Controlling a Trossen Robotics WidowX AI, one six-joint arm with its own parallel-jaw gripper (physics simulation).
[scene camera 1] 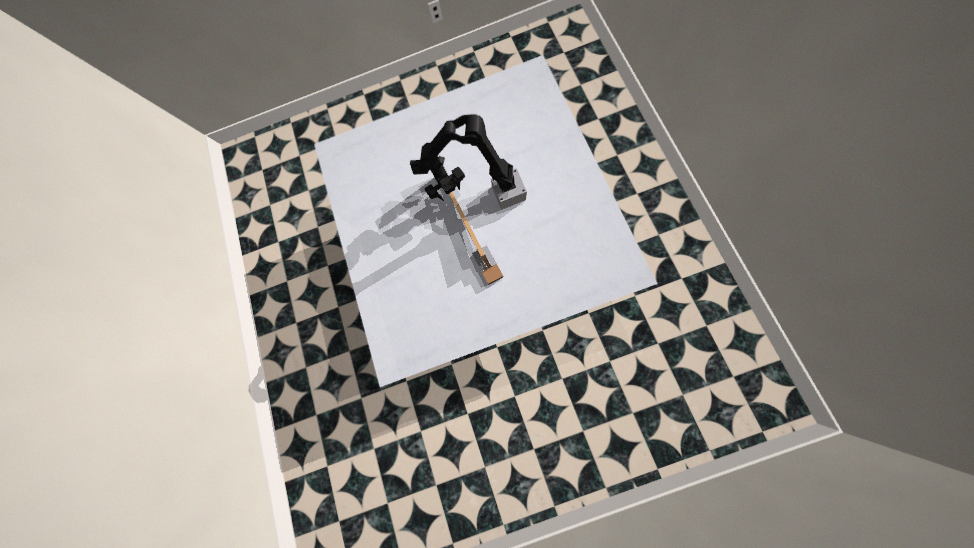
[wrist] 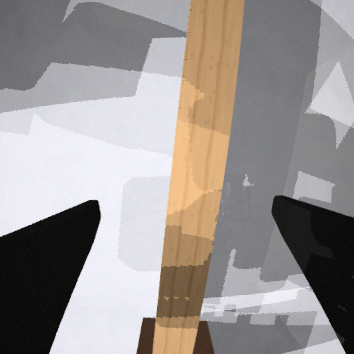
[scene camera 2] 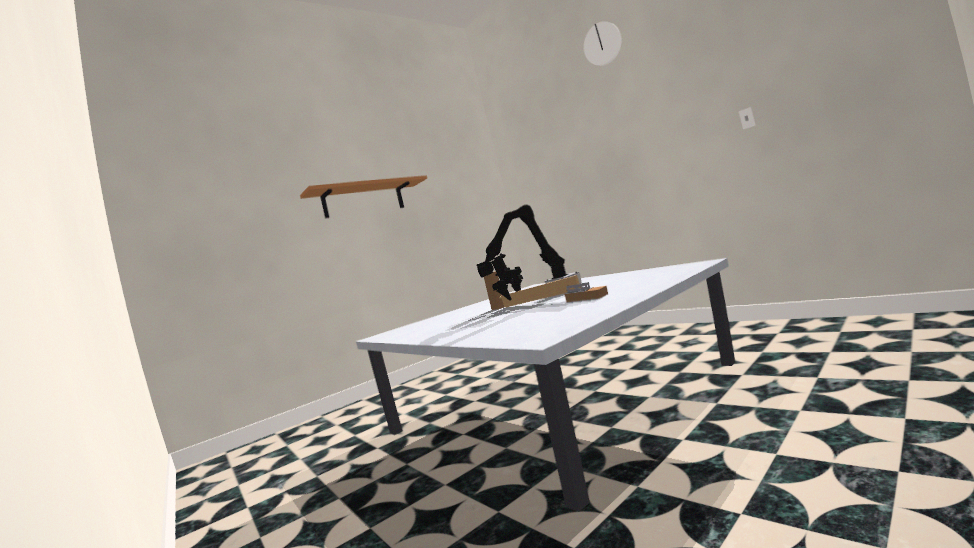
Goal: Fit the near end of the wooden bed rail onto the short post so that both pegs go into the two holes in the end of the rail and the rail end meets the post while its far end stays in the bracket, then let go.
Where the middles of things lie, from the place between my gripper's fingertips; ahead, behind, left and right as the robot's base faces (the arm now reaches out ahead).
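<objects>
I find my hand 1 cm below the wooden bed rail (scene camera 2: 558, 287), while it is also 2 cm past the rail and 14 cm to the right of it.
</objects>
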